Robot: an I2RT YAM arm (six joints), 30 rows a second.
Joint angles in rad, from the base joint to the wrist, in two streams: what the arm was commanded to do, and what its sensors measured. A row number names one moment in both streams.
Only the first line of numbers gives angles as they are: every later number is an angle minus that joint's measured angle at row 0.
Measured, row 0: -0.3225, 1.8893, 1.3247, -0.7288, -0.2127, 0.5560
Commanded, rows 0 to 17: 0.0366, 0.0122, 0.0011, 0.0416, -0.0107, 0.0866; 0.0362, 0.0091, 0.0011, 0.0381, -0.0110, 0.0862; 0.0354, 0.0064, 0.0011, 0.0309, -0.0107, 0.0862; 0.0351, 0.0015, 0.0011, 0.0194, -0.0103, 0.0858; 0.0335, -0.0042, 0.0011, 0.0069, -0.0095, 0.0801; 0.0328, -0.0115, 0.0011, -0.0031, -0.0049, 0.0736; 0.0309, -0.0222, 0.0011, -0.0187, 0.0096, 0.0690; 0.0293, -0.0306, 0.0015, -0.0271, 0.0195, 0.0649; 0.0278, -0.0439, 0.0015, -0.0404, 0.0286, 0.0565; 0.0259, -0.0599, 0.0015, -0.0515, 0.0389, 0.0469; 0.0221, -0.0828, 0.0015, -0.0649, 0.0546, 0.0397; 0.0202, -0.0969, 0.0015, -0.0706, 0.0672, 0.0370; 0.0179, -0.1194, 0.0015, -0.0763, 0.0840, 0.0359; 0.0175, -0.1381, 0.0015, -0.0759, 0.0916, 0.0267; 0.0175, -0.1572, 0.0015, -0.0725, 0.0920, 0.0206; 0.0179, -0.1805, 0.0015, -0.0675, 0.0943, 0.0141; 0.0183, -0.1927, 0.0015, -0.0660, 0.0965, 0.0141; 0.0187, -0.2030, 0.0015, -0.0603, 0.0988, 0.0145
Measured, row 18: 0.0217, -0.1465, 0.0000, -0.0664, 0.0653, 0.0374
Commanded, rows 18 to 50: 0.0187, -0.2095, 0.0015, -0.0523, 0.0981, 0.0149; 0.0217, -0.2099, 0.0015, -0.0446, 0.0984, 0.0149; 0.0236, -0.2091, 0.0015, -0.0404, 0.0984, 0.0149; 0.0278, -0.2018, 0.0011, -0.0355, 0.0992, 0.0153; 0.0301, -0.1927, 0.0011, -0.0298, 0.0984, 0.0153; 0.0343, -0.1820, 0.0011, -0.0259, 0.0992, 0.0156; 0.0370, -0.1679, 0.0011, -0.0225, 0.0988, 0.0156; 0.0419, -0.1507, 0.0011, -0.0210, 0.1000, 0.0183; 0.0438, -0.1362, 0.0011, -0.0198, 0.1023, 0.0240; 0.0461, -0.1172, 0.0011, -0.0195, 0.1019, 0.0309; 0.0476, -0.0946, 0.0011, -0.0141, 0.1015, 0.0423; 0.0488, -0.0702, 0.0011, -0.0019, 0.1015, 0.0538; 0.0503, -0.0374, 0.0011, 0.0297, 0.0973, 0.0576; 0.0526, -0.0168, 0.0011, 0.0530, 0.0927, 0.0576; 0.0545, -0.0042, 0.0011, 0.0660, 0.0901, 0.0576; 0.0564, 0.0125, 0.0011, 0.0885, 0.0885, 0.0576; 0.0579, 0.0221, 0.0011, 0.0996, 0.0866, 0.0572; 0.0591, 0.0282, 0.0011, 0.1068, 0.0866, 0.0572; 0.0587, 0.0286, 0.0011, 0.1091, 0.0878, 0.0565; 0.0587, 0.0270, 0.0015, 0.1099, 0.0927, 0.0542; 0.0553, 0.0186, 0.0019, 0.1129, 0.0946, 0.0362; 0.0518, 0.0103, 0.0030, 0.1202, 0.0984, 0.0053; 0.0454, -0.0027, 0.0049, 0.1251, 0.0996, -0.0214; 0.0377, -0.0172, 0.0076, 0.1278, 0.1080, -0.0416; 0.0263, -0.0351, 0.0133, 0.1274, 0.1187, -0.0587; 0.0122, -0.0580, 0.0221, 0.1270, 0.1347, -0.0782; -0.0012, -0.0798, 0.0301, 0.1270, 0.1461, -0.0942; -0.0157, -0.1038, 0.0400, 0.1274, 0.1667, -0.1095; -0.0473, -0.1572, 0.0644, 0.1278, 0.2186, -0.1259; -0.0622, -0.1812, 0.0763, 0.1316, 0.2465, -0.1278; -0.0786, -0.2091, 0.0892, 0.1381, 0.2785, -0.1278; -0.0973, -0.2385, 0.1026, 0.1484, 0.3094, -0.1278; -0.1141, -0.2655, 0.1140, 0.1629, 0.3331, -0.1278
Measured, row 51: -0.0592, -0.1416, 0.0389, 0.1320, 0.1931, -0.0877
